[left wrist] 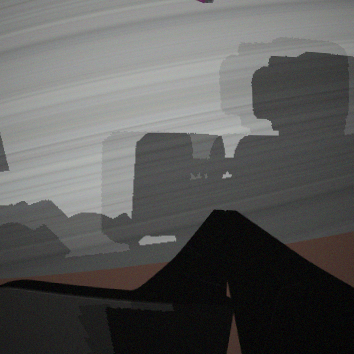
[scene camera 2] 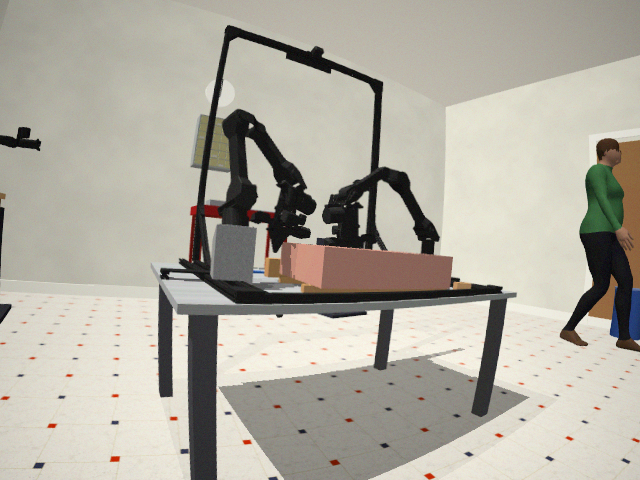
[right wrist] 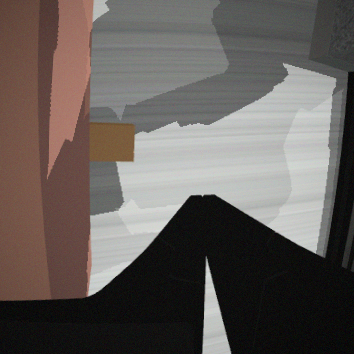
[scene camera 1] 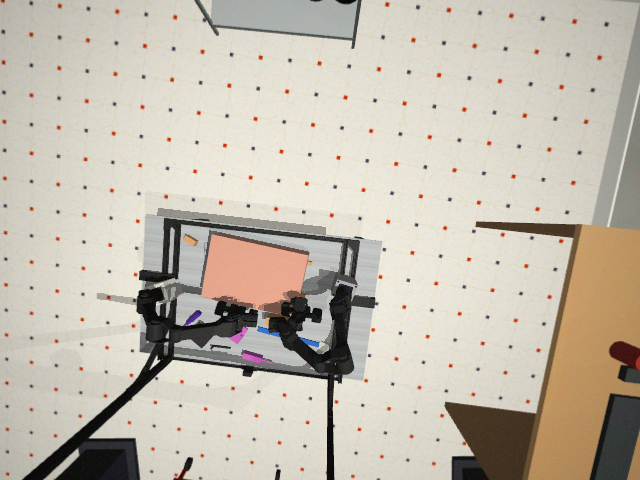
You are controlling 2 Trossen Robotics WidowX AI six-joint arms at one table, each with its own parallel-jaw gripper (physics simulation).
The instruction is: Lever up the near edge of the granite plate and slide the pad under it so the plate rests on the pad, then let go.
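Places are measured from the left arm's base along level axes (x down, y back, z left), in centimetres.
Pixels of known places: left gripper, between the fingertips: (left wrist: pixel 222 220) (scene camera 1: pixel 239 307); right gripper, between the fingertips: (scene camera 2: pixel 274 252) (right wrist: pixel 201 206) (scene camera 1: pixel 307 304); left arm's base, origin of its link: (scene camera 1: pixel 156 294); right arm's base, origin of its link: (scene camera 2: pixel 233 233) (scene camera 1: pixel 344 290).
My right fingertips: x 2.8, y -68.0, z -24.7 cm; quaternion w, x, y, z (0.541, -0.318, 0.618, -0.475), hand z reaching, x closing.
Note:
Ahead of a thing's pixels: the offset from my right fingertips to its middle. "spot": to the spot under its first point.
The granite plate {dx +1.8, dy +19.7, dz +20.7 cm} (scene camera 1: pixel 254 268) (scene camera 2: pixel 387 269) is a thick salmon slab; its side also shows in the right wrist view (right wrist: pixel 22 150). Small tan blocks show at its edges, one (scene camera 2: pixel 310 288) low against its underside, another {dx +5.7, dy +15.3, dz -7.1 cm} (scene camera 2: pixel 272 267) beside it, and one {spot: dx +6.8, dy +2.1, dz +2.5 cm} (right wrist: pixel 112 142) sticking out from its side. I cannot tell which piece is the pad, or whether the plate is tilted. My left gripper (scene camera 1: pixel 237 312) (left wrist: pixel 222 220) is shut and empty at the plate's near edge; its tips are hidden in scene camera 2. My right gripper (scene camera 2: pixel 276 248) (right wrist: pixel 201 206) is shut and empty, beside the plate's near corner.
A loose tan block {dx +7.3, dy +49.2, dz +45.6 cm} (scene camera 1: pixel 190 240) (scene camera 2: pixel 461 285) lies past the plate's far left corner. A purple piece {dx +7.5, dy +63.8, dz +5.2 cm} (scene camera 1: pixel 193 317), magenta pieces {dx +8.2, dy +41.5, dz -7.8 cm} (scene camera 1: pixel 238 335) {dx +7.3, dy +34.6, dz -23.7 cm} (scene camera 1: pixel 252 356) and a blue strip {dx +7.8, dy +13.9, dz -18.3 cm} (scene camera 1: pixel 310 342) lie near the arms. A black frame (scene camera 2: pixel 377 129) stands over the table (scene camera 2: pixel 346 307).

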